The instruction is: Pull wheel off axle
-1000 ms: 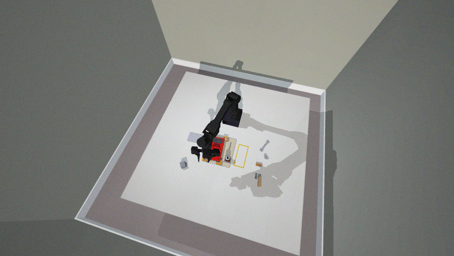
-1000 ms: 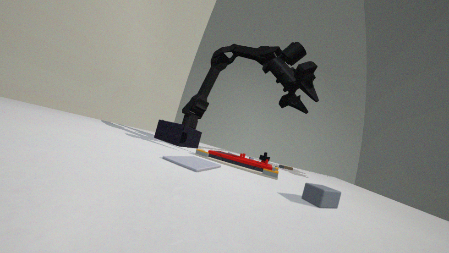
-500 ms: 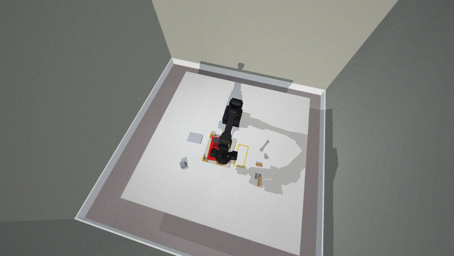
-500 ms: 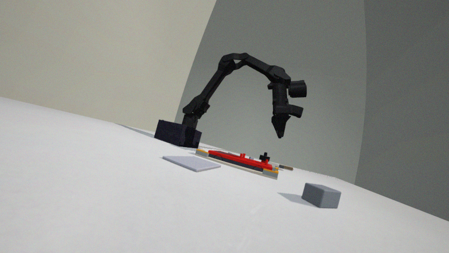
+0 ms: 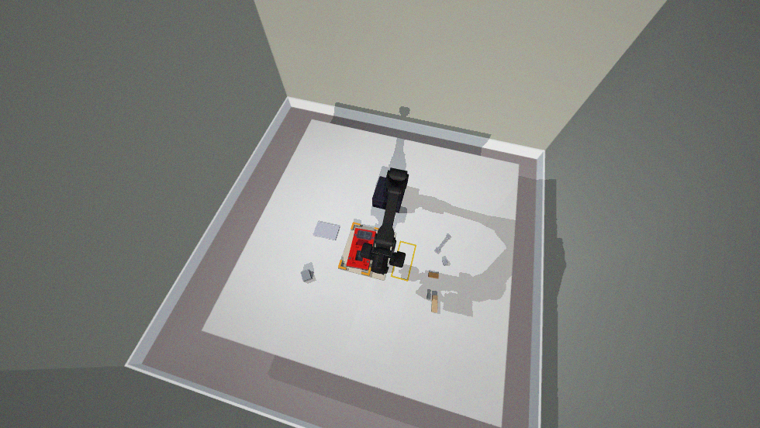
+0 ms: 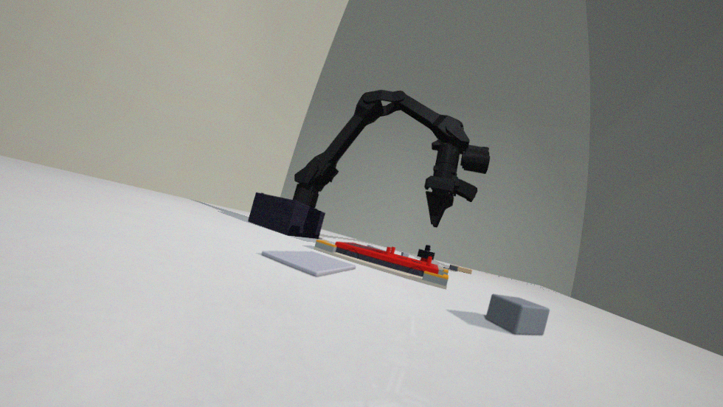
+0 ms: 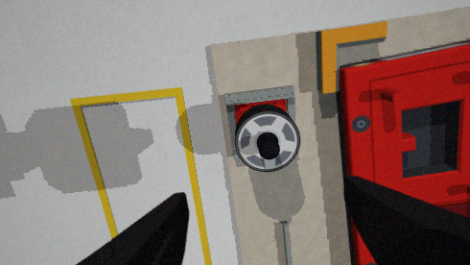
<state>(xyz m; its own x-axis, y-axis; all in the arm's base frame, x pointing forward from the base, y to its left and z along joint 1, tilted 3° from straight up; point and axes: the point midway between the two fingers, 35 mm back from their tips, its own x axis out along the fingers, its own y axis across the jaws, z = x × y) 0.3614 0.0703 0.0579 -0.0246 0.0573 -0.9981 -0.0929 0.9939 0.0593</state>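
My gripper tip is 1 cm to the left of the wheel and 7 cm above it. From my gripper tip the other things lie so: wooden block (5 cm behind, 24 cm to the left, 11 cm below); beige fixture plate (5 cm behind, 11 cm to the right, 10 cm below); black axle (1 cm to the right, 8 cm below).
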